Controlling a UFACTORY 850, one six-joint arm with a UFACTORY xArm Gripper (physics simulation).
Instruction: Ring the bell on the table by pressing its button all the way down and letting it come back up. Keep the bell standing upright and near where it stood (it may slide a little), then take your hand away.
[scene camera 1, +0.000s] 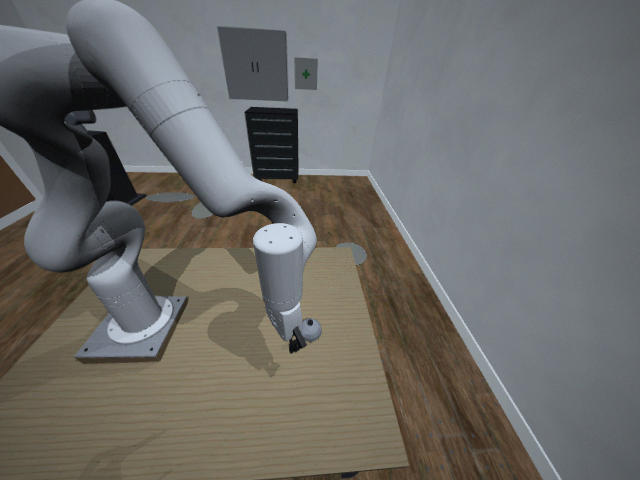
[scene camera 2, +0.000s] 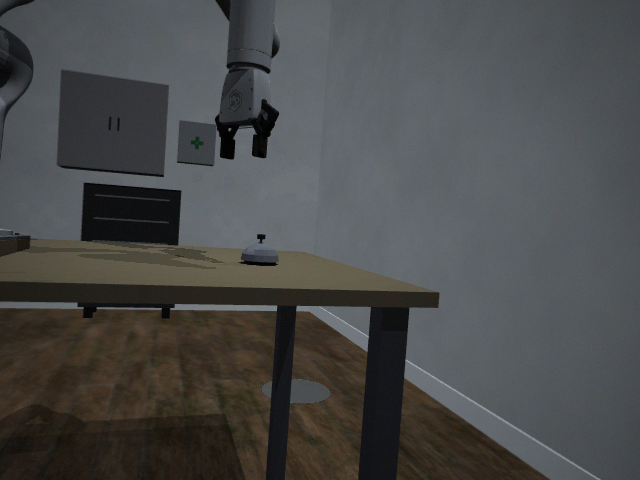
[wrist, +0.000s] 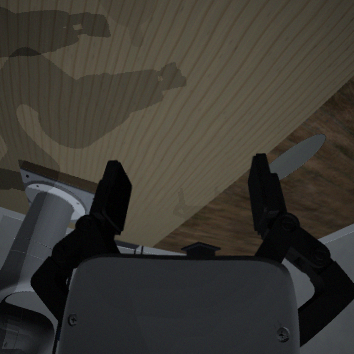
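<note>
The bell is a pale grey dome standing upright on the table, with a small dark button raised on top. My gripper is open and empty. In scene camera 2 it hangs well above the table, higher than the bell and slightly left of it, with its fingers pointing down. In scene camera 1 the black fingers overlap the bell's left edge. The bell does not show in the wrist view, where wood grain and arm shadows lie beyond the fingers.
The arm's base plate is fixed on the left part of the table. The table's right edge runs close to the bell. A wall stands beyond on the right, and a dark drawer cabinet stands at the back.
</note>
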